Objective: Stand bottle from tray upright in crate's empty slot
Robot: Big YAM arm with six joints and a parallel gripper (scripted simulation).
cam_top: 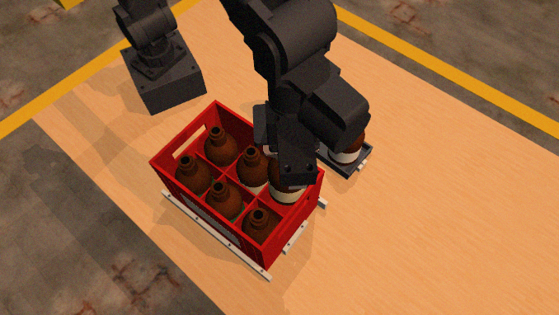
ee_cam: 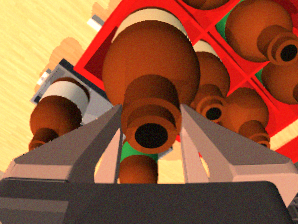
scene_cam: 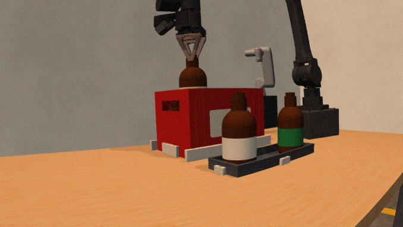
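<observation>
My gripper is now 17 cm above the red crate, 9 cm past it and 4 cm to the left of it. Also, from my hand: dark tray (24 cm below, 20 cm to the left, 7 cm behind).
</observation>
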